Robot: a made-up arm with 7 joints. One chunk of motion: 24 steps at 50 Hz.
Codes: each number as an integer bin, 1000 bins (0 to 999) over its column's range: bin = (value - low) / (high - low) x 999, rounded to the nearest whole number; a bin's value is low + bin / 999 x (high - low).
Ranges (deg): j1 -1.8..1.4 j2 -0.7..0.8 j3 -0.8..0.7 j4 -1..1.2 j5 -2.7..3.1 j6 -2.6..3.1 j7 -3..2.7
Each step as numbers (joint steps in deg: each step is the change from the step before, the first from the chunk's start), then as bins.
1 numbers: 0.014 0.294 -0.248 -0.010 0.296 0.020 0.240
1 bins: 566 662 368 450 516 459 568
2 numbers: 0.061 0.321 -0.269 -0.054 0.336 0.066 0.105
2 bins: 581 680 354 430 523 467 544
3 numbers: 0.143 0.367 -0.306 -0.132 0.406 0.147 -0.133
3 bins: 607 711 329 394 535 481 502
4 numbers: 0.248 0.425 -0.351 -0.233 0.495 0.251 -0.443
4 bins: 639 749 299 348 550 500 448
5 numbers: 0.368 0.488 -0.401 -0.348 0.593 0.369 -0.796
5 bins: 677 791 266 296 567 520 386
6 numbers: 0.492 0.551 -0.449 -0.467 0.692 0.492 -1.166
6 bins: 716 833 234 242 584 542 321
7 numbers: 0.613 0.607 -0.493 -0.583 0.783 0.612 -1.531
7 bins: 753 870 204 189 600 563 257
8 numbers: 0.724 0.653 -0.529 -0.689 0.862 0.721 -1.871
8 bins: 788 901 180 141 614 582 198
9 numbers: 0.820 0.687 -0.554 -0.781 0.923 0.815 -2.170
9 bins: 818 924 164 99 624 599 145
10 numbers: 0.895 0.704 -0.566 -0.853 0.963 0.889 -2.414
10 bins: 841 935 156 67 631 611 103
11 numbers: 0.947 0.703 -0.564 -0.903 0.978 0.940 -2.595
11 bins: 858 934 157 44 634 620 71
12 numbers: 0.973 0.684 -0.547 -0.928 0.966 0.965 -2.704
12 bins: 866 922 168 33 631 625 52
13 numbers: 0.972 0.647 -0.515 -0.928 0.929 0.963 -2.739
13 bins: 865 897 190 33 625 624 46
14 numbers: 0.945 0.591 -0.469 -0.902 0.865 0.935 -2.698
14 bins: 857 860 220 45 614 620 53
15 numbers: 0.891 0.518 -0.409 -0.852 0.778 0.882 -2.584
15 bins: 840 811 260 67 599 610 73
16 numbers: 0.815 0.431 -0.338 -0.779 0.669 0.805 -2.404
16 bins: 816 753 308 100 580 597 104
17 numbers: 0.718 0.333 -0.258 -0.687 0.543 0.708 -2.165
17 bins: 786 688 361 142 559 580 146
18 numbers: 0.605 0.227 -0.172 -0.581 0.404 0.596 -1.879
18 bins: 751 617 418 190 535 560 196
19 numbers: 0.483 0.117 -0.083 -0.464 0.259 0.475 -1.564
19 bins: 713 544 478 243 510 539 252
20 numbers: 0.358 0.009 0.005 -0.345 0.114 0.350 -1.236
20 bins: 674 472 536 297 485 517 309
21 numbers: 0.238 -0.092 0.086 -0.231 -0.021 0.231 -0.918
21 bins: 636 405 590 349 461 496 365
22 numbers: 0.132 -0.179 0.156 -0.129 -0.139 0.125 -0.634
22 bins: 603 347 637 396 441 478 415
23 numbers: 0.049 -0.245 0.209 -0.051 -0.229 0.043 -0.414
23 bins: 577 303 672 431 426 463 453
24 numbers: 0.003 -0.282 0.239 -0.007 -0.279 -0.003 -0.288
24 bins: 563 278 692 451 417 455 475
